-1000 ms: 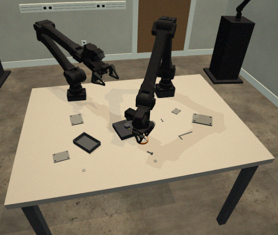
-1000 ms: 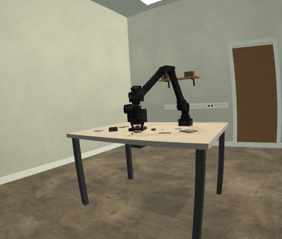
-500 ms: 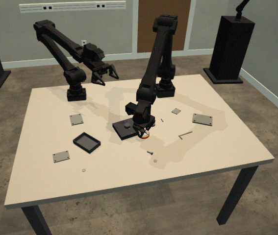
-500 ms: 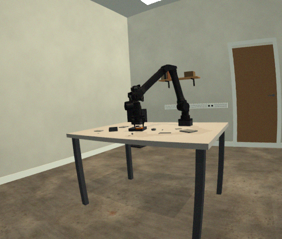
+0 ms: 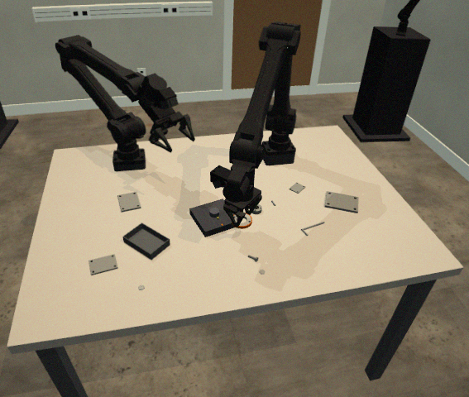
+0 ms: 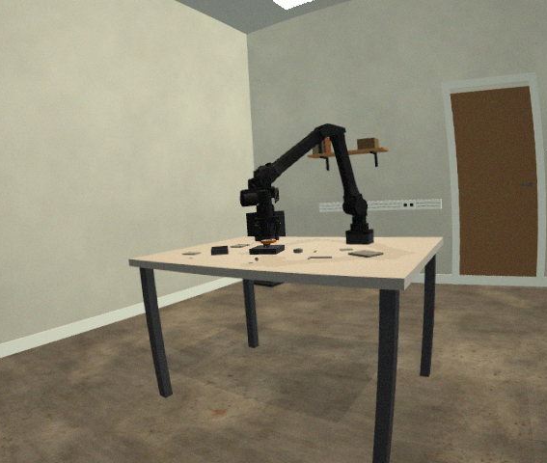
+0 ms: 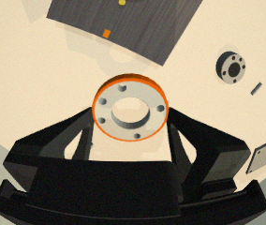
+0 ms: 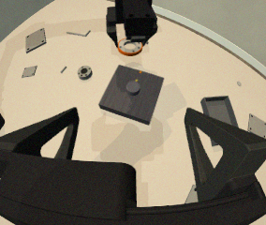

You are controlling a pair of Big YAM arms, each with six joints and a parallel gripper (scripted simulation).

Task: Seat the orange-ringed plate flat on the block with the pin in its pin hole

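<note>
Now: the dark block 5 cm behind my left hand, 7 cm to the right of it and 5 cm below it. Round my left hand: dark tray: 1 cm ahead, 29 cm to the right, 6 cm below; then bolt: 11 cm ahead, 2 cm to the left, 6 cm below.
</note>
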